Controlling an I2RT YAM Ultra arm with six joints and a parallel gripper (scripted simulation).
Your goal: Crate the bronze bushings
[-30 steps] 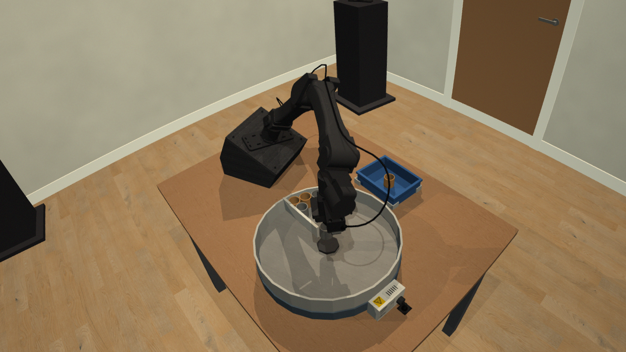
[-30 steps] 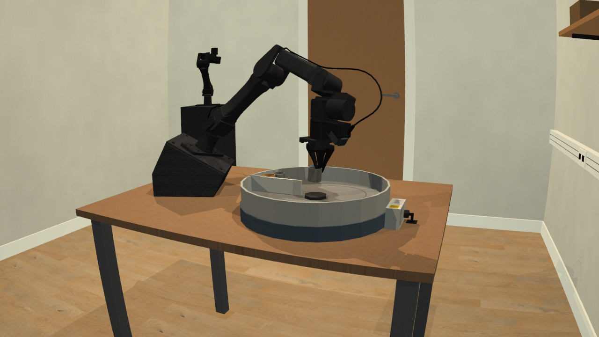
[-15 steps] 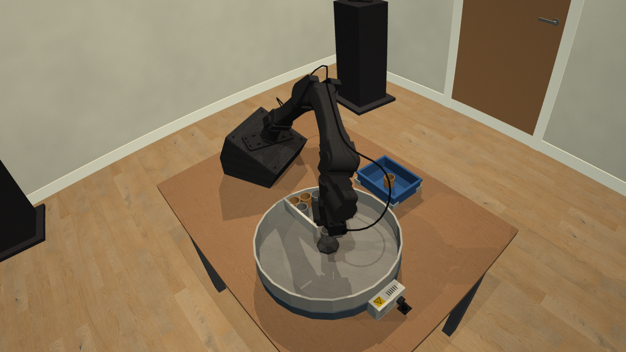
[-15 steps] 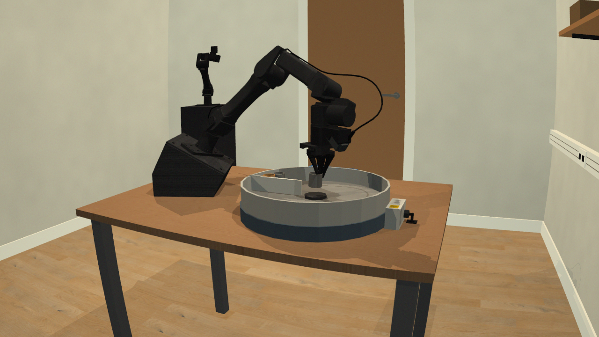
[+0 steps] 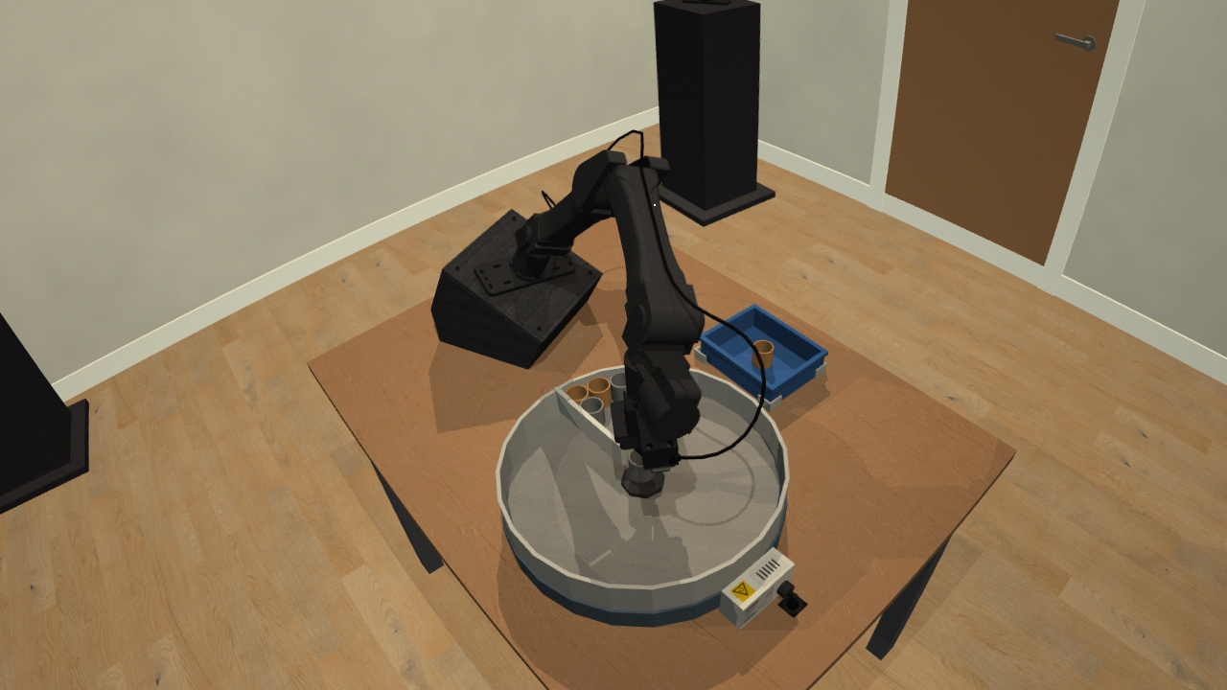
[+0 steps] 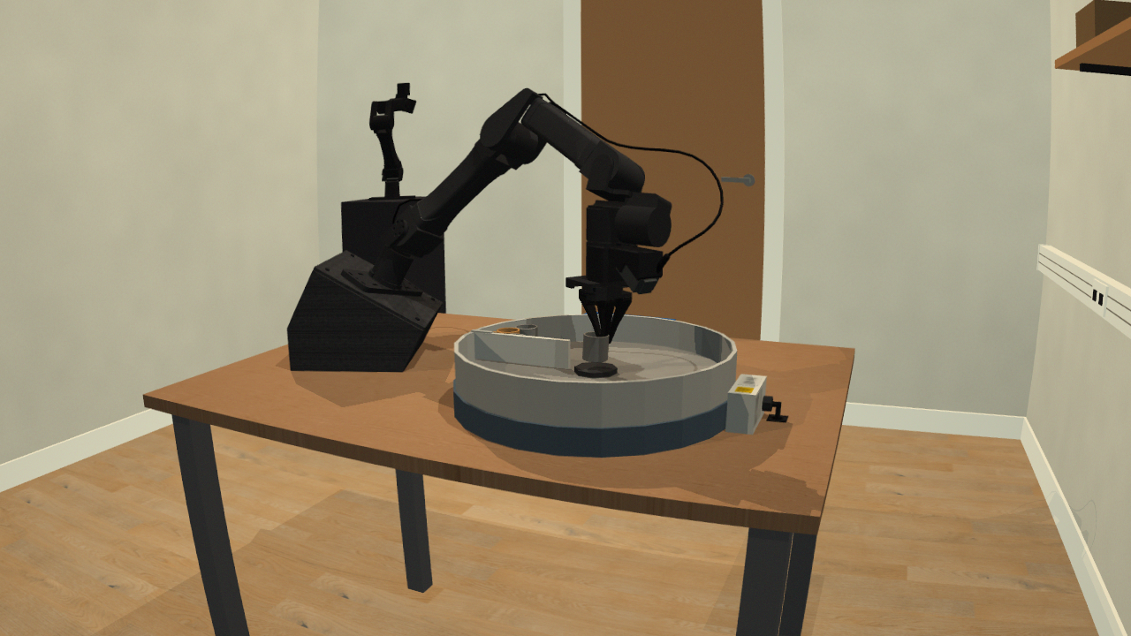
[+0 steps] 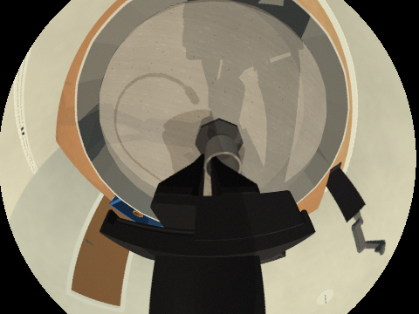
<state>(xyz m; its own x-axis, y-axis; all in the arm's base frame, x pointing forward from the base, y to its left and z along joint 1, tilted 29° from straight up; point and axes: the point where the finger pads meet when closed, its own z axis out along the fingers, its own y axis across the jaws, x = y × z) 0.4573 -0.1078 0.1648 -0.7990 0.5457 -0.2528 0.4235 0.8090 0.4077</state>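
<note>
Now: the grey turntable 50 mm below my hand, 10 mm to the right of it and 10 mm behind it. Also, from my hand: blue crate: 340 mm to the left, 130 mm behind, 80 mm below.
</note>
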